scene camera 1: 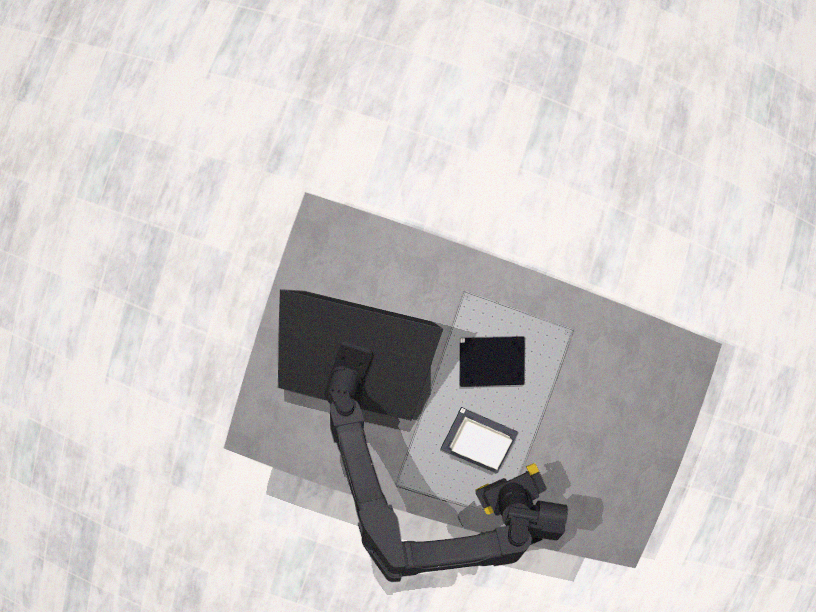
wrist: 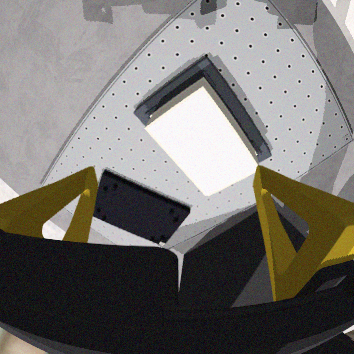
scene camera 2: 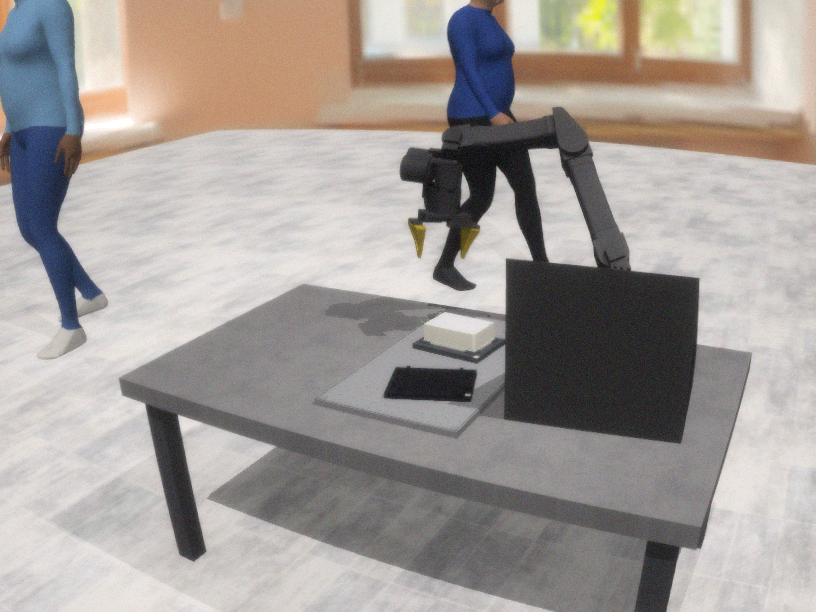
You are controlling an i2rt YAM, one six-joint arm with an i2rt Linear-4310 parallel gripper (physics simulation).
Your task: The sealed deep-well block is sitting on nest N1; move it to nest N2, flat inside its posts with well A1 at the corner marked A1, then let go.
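Frame: origin at the arm's base, x right, y ahead, z up, level; millimetres.
Seen in the pictures: gripper, fingertip midpoint: (scene camera 1: 508,477) (wrist: 174,174) (scene camera 2: 440,258); arm's base, link origin: (scene camera 1: 347,373) (scene camera 2: 614,318).
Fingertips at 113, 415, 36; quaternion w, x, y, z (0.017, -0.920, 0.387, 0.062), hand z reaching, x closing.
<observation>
Offsets run from my fingertips to a thing's top centre, as dx, dy, dz. Level surfaces: height alone.
The sealed deep-well block {-28, -53, -129} (scene camera 1: 482,444) (scene camera 2: 458,331) (wrist: 202,140), cream-sided with a white top, sits on dark grey nest N1 {-28, -53, -165} (scene camera 1: 493,424) (scene camera 2: 444,351) (wrist: 237,112). The black nest N2 {-230, -90, -161} (scene camera 1: 491,361) (scene camera 2: 430,384) (wrist: 142,207) holds no block; a small white mark {-257, -179, -171} (scene camera 1: 462,340) (scene camera 2: 467,395) (wrist: 162,243) is at one corner. The nests are turned differently. My gripper (scene camera 1: 510,490) (scene camera 2: 441,256) (wrist: 174,174) is open and empty, pointing down, high above the table and off to N1's lower right in scene camera 1. Well A1 cannot be made out.
Both nests stand on a light perforated plate {-109, -65, -182} (scene camera 1: 553,342) (scene camera 2: 342,398) (wrist: 272,65) on the grey table {dz -196} (scene camera 1: 626,395) (scene camera 2: 230,368). A large black panel (scene camera 1: 395,342) (scene camera 2: 599,349) stands beside the plate, by the arm's base. Two people stand beyond the table in scene camera 2.
</observation>
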